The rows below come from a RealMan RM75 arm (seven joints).
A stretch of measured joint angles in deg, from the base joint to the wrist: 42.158 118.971 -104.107 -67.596 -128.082 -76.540 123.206; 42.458 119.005 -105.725 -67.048 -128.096 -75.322 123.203; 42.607 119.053 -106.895 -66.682 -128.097 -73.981 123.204; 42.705 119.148 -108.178 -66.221 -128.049 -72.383 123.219; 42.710 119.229 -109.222 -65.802 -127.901 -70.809 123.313; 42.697 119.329 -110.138 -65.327 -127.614 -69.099 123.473; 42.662 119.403 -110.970 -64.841 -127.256 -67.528 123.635; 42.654 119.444 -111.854 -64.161 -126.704 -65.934 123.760; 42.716 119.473 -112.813 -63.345 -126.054 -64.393 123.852; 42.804 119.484 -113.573 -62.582 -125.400 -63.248 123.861; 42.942 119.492 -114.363 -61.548 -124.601 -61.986 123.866; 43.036 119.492 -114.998 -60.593 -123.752 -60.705 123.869
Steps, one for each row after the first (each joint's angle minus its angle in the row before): 0.300 0.034 -1.618 0.548 -0.014 1.218 -0.003; 0.149 0.048 -1.170 0.366 -0.001 1.341 0.001; 0.098 0.095 -1.283 0.461 0.048 1.598 0.015; 0.005 0.081 -1.044 0.419 0.148 1.574 0.094; -0.013 0.100 -0.916 0.475 0.287 1.710 0.160; -0.035 0.074 -0.832 0.486 0.358 1.571 0.162; -0.008 0.041 -0.884 0.680 0.552 1.594 0.125; 0.062 0.029 -0.959 0.816 0.650 1.541 0.092; 0.088 0.011 -0.760 0.763 0.654 1.145 0.009; 0.138 0.008 -0.790 1.034 0.799 1.262 0.005; 0.094 0.000 -0.635 0.955 0.849 1.281 0.003
